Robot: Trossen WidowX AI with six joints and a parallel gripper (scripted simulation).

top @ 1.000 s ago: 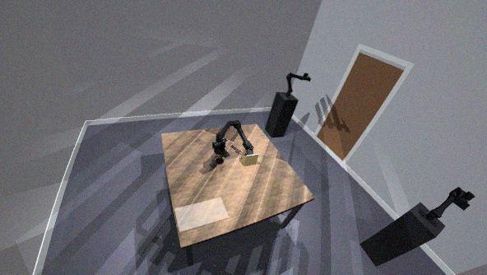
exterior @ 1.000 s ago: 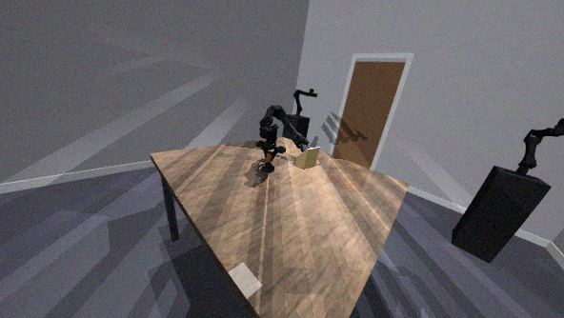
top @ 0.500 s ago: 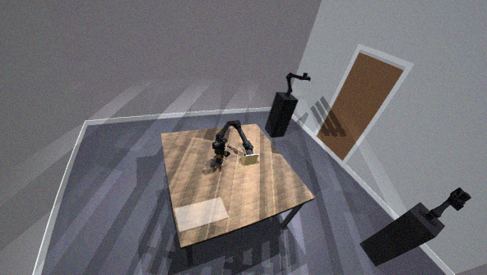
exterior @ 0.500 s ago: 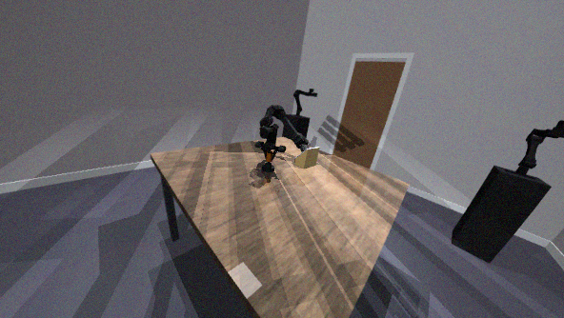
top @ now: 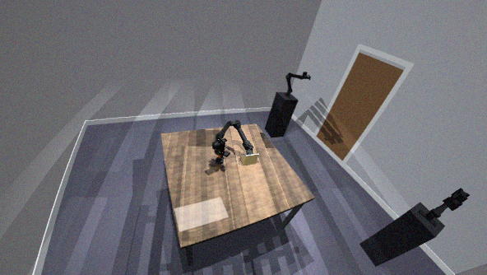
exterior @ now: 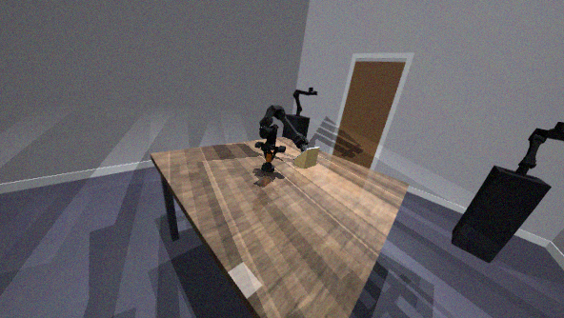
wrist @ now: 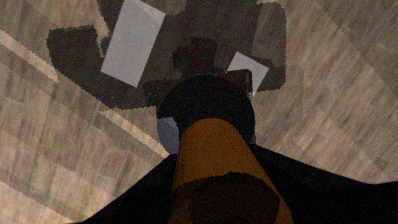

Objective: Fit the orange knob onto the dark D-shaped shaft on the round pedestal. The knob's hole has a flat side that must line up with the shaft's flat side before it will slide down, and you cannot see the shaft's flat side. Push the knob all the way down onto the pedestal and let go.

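Now: gripper tip 2 cm below the orange knob. Also, from my gripper tip: round pedestal 4 cm below.
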